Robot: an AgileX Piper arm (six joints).
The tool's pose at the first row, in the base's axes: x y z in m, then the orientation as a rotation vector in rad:
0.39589, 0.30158, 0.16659, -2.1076, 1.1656, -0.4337
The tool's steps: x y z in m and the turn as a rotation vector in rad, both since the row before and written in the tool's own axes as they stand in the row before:
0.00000, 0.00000, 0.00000, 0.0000, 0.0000, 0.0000
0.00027, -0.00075, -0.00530, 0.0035, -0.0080, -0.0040
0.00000, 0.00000, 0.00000, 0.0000, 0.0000, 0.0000
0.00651, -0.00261, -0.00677, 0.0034, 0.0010, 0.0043
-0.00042, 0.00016, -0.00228, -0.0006, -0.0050, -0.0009
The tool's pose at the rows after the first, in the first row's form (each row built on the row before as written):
0.39589, 0.30158, 0.16659, -2.1076, 1.1656, -0.4337
0.39345, 0.29950, 0.17088, -2.1072, 1.1555, -0.4285
0.39345, 0.29950, 0.17088, -2.1072, 1.1555, -0.4285
0.39474, 0.29226, 0.17728, -2.1014, 1.1589, -0.4293
0.39310, 0.29162, 0.17880, -2.1024, 1.1554, -0.4239

